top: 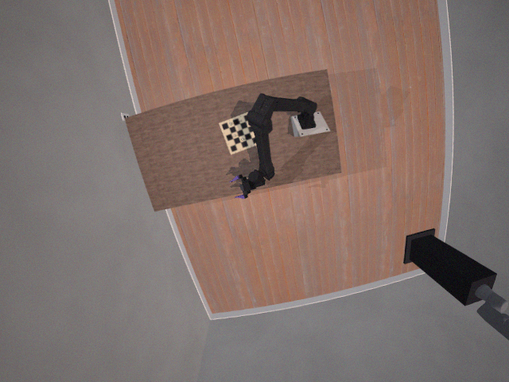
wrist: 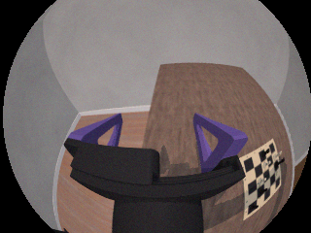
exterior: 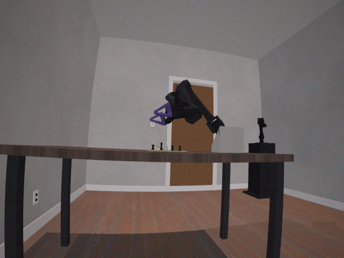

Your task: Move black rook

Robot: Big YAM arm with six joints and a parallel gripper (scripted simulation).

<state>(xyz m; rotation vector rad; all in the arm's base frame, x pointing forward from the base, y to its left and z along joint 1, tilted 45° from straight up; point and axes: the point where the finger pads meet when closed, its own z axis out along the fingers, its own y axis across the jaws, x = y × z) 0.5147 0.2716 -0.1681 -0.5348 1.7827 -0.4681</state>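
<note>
My gripper is now 31 cm to the left of the black piece, 14 cm above it and 3 cm past it. Also, from my hand: chessboard: 32 cm to the right, 16 cm below, 10 cm behind; then white piece: 39 cm to the right, 14 cm below, 6 cm behind.
</note>
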